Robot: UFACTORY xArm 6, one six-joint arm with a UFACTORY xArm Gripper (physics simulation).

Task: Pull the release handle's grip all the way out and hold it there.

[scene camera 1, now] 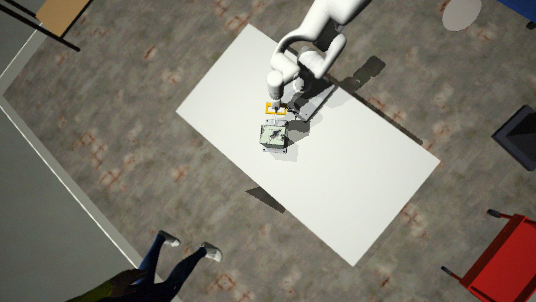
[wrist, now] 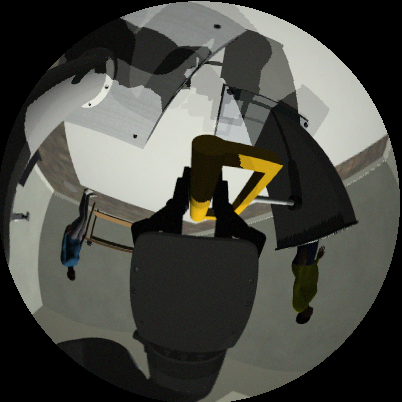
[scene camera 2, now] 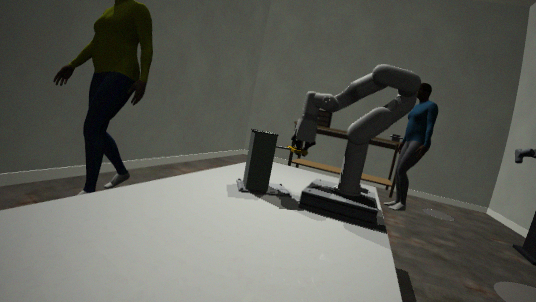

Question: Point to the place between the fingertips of my gripper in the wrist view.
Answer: At 202,175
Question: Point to a base plate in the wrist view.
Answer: At 242,114
